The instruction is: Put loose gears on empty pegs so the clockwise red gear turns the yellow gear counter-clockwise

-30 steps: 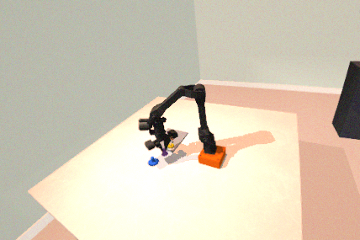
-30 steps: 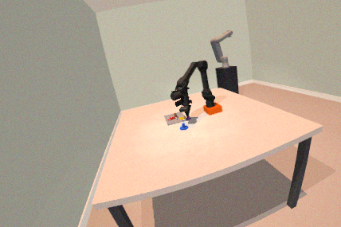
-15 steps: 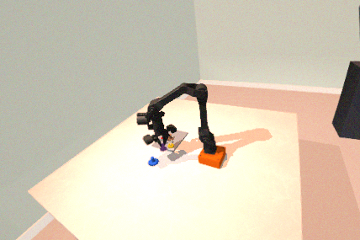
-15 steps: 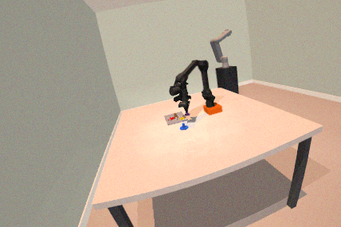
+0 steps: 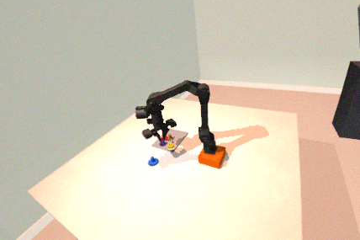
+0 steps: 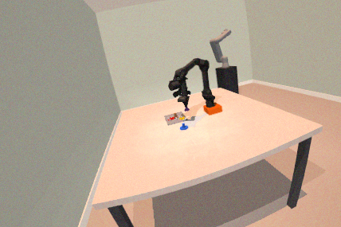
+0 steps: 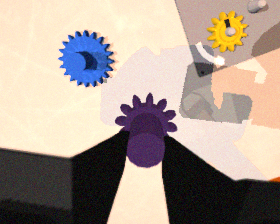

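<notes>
The brown gear lies 6 cm ahead of my gripper tip, 17 cm to the right of it and 11 cm below it. Also, from my gripper tip: purple gear: 1 cm below; then blue gear: 6 cm ahead, 5 cm to the left, 12 cm below; then yellow gear: 2 cm ahead, 10 cm to the right, 12 cm below.
</notes>
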